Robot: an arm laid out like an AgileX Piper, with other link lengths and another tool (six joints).
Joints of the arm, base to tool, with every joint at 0 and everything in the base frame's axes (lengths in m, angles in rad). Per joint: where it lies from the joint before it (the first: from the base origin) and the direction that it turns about. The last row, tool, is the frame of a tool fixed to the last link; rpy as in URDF.
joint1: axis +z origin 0 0 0.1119
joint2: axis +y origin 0 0 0
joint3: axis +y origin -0.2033 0 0.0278
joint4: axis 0.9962 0 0.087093 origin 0.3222 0 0.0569
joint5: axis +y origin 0 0 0
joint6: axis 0.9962 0 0.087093 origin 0.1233 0 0.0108
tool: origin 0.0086 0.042 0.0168 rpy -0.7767 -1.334 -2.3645
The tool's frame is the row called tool.
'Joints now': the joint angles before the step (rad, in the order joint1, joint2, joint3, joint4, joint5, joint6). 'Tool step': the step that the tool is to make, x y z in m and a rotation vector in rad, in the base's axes. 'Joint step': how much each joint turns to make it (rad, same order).
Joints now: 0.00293, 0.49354, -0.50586, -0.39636, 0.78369, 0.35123
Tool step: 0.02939, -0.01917, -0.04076, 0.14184, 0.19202, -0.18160
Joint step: -0.04836, 0.27919, -0.09687, 0.02359, 0.06269, 0.16437
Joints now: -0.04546, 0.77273, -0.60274, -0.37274, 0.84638, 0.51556
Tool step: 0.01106, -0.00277, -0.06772, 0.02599, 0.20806, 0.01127
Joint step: -0.02159, 0.23002, -0.00850, 0.03338, -0.02368, -0.03829
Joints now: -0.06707, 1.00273, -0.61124, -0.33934, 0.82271, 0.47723
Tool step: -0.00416, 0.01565, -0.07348, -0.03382, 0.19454, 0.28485
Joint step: -0.00001, 0.24080, -0.00072, 0.06511, -0.11795, -0.31060
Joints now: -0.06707, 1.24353, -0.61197, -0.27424, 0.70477, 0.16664
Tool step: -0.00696, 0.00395, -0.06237, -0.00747, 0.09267, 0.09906
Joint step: 0.00000, 0.22279, -0.00174, -0.02952, -0.14359, -0.05171
